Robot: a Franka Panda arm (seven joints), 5 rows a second.
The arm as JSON. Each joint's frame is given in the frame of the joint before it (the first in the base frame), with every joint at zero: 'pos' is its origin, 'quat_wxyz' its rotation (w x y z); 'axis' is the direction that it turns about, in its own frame. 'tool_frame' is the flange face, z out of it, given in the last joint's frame.
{
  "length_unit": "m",
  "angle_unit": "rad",
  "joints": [
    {
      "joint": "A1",
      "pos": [
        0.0,
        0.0,
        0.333
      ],
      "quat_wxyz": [
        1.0,
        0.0,
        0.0,
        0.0
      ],
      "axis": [
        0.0,
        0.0,
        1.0
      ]
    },
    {
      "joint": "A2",
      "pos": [
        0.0,
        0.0,
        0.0
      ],
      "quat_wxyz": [
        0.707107,
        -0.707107,
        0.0,
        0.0
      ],
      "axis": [
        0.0,
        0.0,
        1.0
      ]
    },
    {
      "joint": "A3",
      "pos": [
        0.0,
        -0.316,
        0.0
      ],
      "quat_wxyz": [
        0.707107,
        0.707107,
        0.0,
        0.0
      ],
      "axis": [
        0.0,
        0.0,
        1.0
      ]
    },
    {
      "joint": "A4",
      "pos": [
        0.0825,
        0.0,
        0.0
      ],
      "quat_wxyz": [
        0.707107,
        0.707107,
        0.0,
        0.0
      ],
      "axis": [
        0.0,
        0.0,
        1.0
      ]
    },
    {
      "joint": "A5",
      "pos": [
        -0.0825,
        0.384,
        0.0
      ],
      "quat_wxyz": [
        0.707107,
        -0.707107,
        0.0,
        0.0
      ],
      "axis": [
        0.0,
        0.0,
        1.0
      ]
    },
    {
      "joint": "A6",
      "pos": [
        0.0,
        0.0,
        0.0
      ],
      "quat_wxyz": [
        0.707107,
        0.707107,
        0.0,
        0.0
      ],
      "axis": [
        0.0,
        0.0,
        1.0
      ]
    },
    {
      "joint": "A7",
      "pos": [
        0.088,
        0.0,
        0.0
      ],
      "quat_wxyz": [
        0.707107,
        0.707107,
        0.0,
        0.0
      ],
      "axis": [
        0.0,
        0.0,
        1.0
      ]
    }
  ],
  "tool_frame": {
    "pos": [
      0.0,
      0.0,
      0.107
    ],
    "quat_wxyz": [
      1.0,
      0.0,
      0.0,
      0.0
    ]
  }
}
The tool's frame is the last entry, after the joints.
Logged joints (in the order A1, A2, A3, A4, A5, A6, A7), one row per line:
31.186, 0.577, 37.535, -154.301, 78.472, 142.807, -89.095
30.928, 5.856, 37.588, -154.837, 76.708, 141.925, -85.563
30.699, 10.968, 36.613, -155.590, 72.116, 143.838, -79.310
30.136, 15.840, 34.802, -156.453, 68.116, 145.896, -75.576
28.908, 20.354, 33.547, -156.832, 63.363, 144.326, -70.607
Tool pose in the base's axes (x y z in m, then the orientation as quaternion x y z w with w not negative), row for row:
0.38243, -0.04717, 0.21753, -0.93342, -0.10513, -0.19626, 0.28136
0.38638, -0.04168, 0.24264, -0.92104, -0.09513, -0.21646, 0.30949
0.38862, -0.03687, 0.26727, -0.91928, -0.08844, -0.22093, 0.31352
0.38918, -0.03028, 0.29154, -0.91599, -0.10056, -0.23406, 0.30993
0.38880, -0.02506, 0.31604, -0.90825, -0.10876, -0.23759, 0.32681
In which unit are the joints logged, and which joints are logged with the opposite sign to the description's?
The joints are logged in degrees. Opposite sign: A2, A3.
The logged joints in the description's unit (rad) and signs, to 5 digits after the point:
0.54430, -0.01007, -0.65511, -2.69306, 1.36959, 2.49245, -1.55500
0.53980, -0.10221, -0.65603, -2.70242, 1.33881, 2.47706, -1.49336
0.53580, -0.19143, -0.63902, -2.71556, 1.25866, 2.51045, -1.38422
0.52597, -0.27646, -0.60741, -2.73062, 1.18885, 2.54637, -1.31905
0.50454, -0.35524, -0.58551, -2.73723, 1.10589, 2.51896, -1.23232

